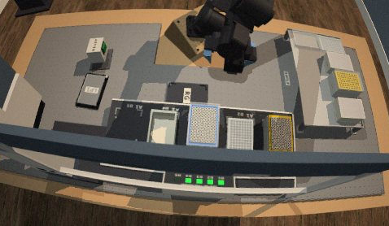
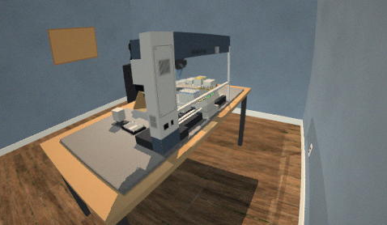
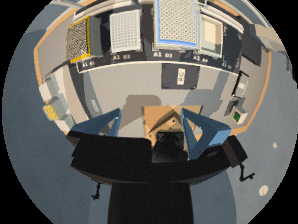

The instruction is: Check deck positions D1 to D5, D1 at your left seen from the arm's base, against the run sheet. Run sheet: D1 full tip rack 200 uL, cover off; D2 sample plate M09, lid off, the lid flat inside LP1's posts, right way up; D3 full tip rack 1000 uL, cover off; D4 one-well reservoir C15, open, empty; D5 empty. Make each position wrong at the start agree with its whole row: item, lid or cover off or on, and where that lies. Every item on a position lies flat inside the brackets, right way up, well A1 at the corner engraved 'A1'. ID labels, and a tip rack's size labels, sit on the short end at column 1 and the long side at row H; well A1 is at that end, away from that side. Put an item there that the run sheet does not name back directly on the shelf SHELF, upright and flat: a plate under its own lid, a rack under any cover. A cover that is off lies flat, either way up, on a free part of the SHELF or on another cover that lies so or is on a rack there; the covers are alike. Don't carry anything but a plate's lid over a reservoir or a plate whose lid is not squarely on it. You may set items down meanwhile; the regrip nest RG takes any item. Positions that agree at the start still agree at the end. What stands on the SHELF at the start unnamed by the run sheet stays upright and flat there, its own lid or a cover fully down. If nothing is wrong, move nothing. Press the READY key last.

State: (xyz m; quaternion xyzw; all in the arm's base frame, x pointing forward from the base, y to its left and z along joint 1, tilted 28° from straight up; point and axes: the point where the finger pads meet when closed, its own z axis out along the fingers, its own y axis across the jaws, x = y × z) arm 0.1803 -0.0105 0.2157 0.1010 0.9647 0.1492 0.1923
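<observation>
My hand is 15 cm short of the blue-framed tip rack, 11 cm above it and 8 cm to the left of it. The rest, counted from my hand: white well plate: 17 cm below, 17 cm ahead, 5 cm to the left; regrip nest: 22 cm below, 11 cm to the right, 1 cm behind; yellow-framed tip rack: 18 cm ahead, 16 cm to the left, 13 cm below.
</observation>
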